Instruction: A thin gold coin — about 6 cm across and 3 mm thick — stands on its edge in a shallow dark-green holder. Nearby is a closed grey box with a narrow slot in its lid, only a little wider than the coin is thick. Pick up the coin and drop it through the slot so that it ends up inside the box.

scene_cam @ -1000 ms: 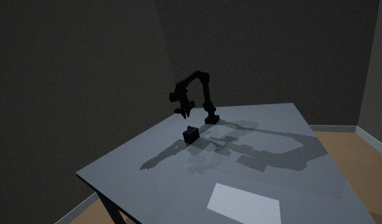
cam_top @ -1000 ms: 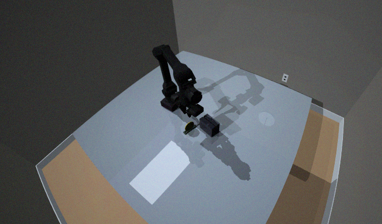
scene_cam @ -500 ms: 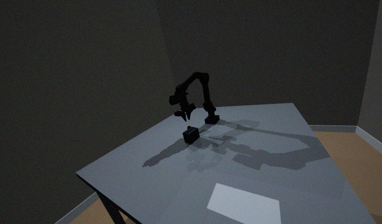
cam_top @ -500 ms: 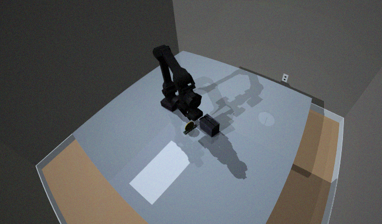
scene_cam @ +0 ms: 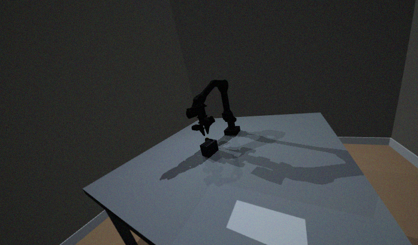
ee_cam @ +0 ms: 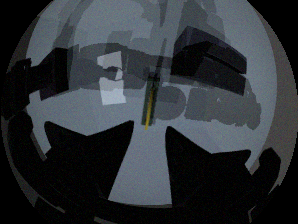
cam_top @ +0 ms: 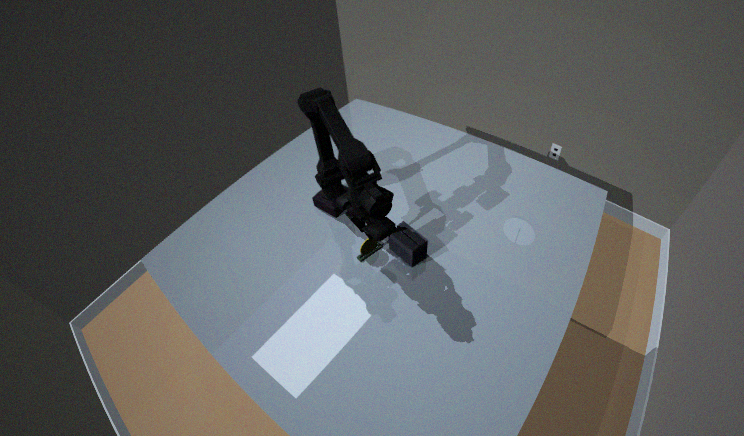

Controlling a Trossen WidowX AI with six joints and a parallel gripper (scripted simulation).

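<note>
My gripper tip is now 50 mm above the gold coin.
</note>
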